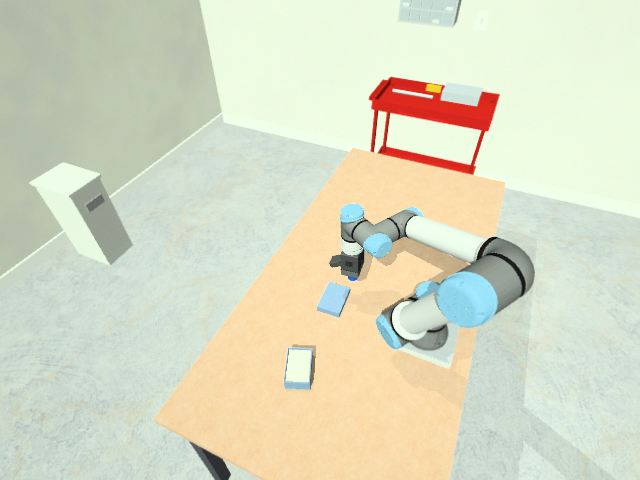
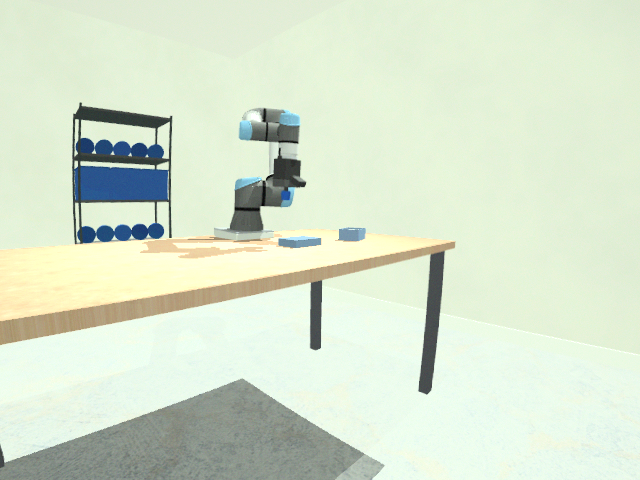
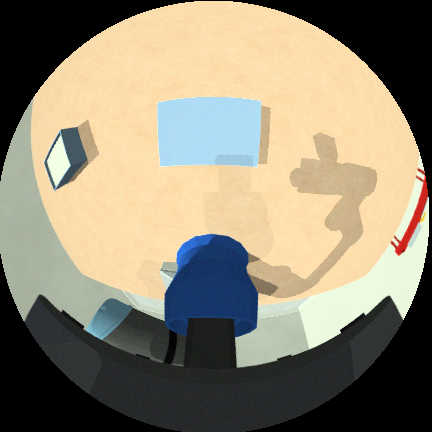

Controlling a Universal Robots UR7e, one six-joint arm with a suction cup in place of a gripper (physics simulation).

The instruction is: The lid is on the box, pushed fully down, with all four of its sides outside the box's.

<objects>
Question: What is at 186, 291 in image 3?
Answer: My suction cup.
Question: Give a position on a blue lid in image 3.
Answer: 218, 130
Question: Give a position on a blue lid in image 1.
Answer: At 332, 302
</objects>
